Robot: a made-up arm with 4 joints. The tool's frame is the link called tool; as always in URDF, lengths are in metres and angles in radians. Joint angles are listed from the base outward.
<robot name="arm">
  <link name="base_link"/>
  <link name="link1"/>
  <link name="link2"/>
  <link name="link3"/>
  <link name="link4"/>
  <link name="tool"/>
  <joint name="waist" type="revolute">
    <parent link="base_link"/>
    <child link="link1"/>
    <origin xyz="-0.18 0.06 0.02" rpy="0 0 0"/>
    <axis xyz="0 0 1"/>
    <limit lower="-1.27" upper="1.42"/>
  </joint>
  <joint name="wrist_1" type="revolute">
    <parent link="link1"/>
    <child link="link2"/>
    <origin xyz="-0.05 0.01 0.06" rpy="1.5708 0 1.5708"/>
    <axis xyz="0 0 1"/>
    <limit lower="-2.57" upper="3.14"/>
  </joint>
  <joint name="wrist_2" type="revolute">
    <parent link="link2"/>
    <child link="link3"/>
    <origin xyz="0.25 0.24 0.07" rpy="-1.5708 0 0"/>
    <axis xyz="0 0 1"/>
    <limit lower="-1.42" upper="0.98"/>
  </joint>
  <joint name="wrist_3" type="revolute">
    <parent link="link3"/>
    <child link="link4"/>
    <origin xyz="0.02 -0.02 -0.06" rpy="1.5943 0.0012 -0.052"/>
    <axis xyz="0 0 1"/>
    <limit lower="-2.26" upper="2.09"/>
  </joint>
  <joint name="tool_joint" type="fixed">
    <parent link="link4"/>
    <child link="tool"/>
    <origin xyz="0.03 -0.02 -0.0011" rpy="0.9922 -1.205 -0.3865"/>
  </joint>
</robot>
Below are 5 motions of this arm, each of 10 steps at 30 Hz.
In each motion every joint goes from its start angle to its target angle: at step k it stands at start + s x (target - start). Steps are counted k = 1, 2, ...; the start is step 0. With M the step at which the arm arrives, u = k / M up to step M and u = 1 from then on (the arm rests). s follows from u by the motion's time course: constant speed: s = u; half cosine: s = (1 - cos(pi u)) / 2; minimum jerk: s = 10 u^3 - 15 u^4 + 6 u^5.
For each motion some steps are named. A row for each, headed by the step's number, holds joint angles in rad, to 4 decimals.
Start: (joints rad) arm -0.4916 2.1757 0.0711 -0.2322
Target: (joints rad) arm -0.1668 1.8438 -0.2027 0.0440
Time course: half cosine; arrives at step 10
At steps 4, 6, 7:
4: -0.3794 2.0610 -0.0235 -0.1368
6: -0.2790 1.9585 -0.1081 -0.0514
7: -0.2337 1.9122 -0.1463 -0.0129

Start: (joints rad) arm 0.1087 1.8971 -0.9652 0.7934
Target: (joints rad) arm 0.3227 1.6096 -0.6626 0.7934
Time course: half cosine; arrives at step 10
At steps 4, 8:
4: 0.1826 1.7978 -0.8607 0.7934
8: 0.3023 1.6371 -0.6915 0.7934

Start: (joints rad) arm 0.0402 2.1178 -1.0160 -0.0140
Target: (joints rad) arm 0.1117 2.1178 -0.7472 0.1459
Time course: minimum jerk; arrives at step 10
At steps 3, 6, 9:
3: 0.0519 2.1178 -0.9722 0.0121
6: 0.0890 2.1178 -0.8325 0.0951
9: 0.1111 2.1178 -0.7495 0.1445

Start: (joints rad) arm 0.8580 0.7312 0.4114 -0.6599
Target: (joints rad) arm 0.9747 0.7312 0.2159 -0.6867
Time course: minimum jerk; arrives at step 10
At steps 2, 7, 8, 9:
2: 0.8648 0.7312 0.4001 -0.6615
7: 0.9557 0.7312 0.2478 -0.6823
8: 0.9679 0.7312 0.2272 -0.6851
9: 0.9737 0.7312 0.2176 -0.6865

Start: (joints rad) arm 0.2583 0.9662 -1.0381 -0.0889
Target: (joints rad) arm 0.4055 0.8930 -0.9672 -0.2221
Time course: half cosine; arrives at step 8
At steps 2, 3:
2: 0.2799 0.9555 -1.0277 -0.1084
3: 0.3037 0.9436 -1.0162 -0.1300

